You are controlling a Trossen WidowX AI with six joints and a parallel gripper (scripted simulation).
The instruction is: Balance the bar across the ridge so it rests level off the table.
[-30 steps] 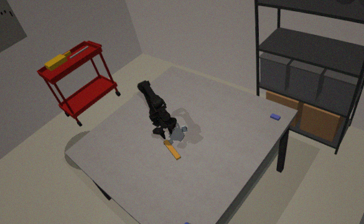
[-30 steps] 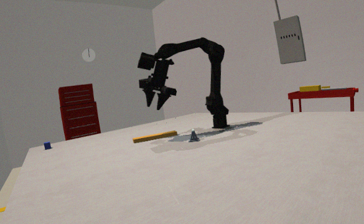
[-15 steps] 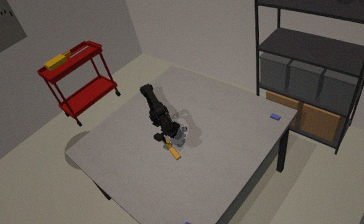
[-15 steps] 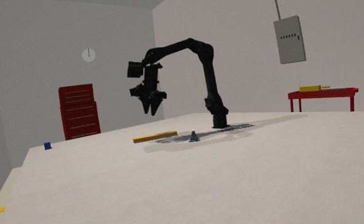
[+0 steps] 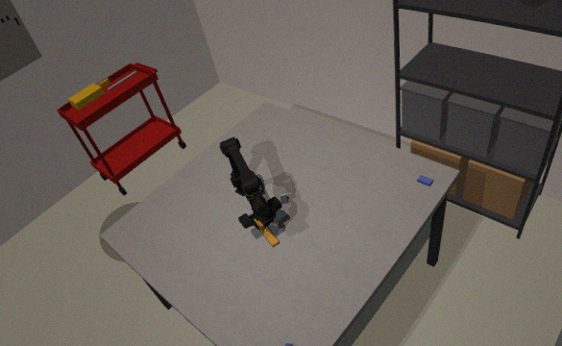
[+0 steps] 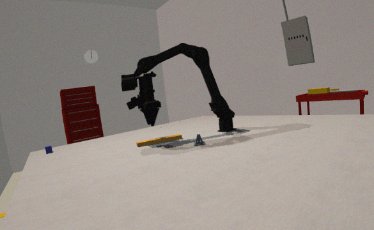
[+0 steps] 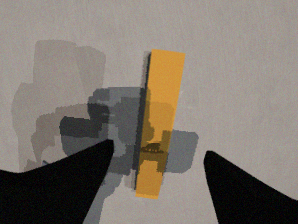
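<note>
The bar is 70 mm below my gripper tip, 30 mm behind it and 10 mm to the left of it. From my gripper tip the other things lie so: blue block (640 mm to the left, 430 mm ahead, 70 mm below).
</note>
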